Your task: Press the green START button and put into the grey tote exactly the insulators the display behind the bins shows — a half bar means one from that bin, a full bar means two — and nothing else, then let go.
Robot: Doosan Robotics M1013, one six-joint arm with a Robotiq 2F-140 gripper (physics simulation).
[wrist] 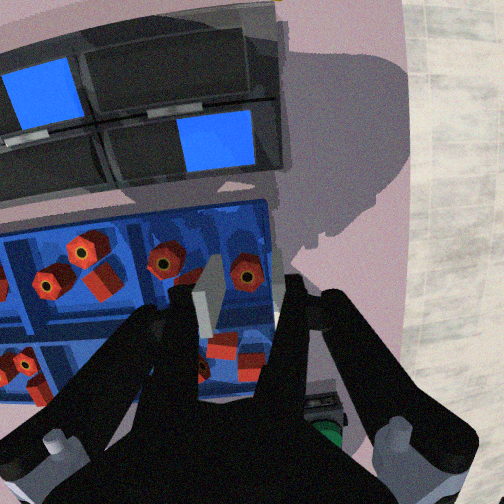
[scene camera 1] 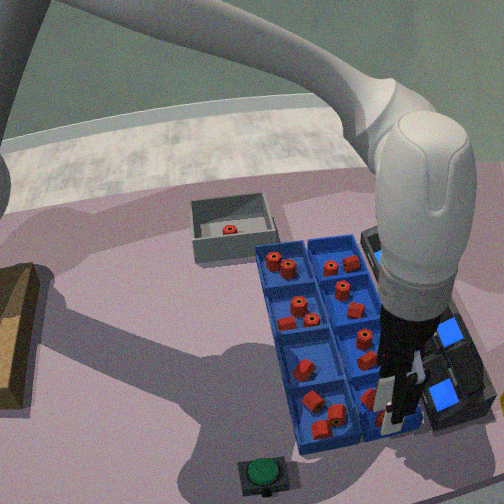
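Note:
The grey tote point(scene camera 1: 233, 227) at the back holds one red insulator point(scene camera 1: 229, 229). The blue bins point(scene camera 1: 330, 340) form a two-by-four grid with red insulators in them. My gripper point(scene camera 1: 392, 415) is open and low in the nearest right bin. In the wrist view its fingertips point(wrist: 245, 300) straddle one upright insulator point(wrist: 247, 274) without touching it. The black display point(scene camera 1: 450, 365) beside the bins shows blue half bars point(wrist: 216, 140) point(wrist: 42, 92); the arm hides its far part. The green START button point(scene camera 1: 263, 471) sits in front of the bins.
A brown wooden box point(scene camera 1: 15, 335) stands at the left edge. A second insulator point(wrist: 163, 260) lies just left of my left finger. The bin's end wall point(wrist: 274, 280) is close to my right finger.

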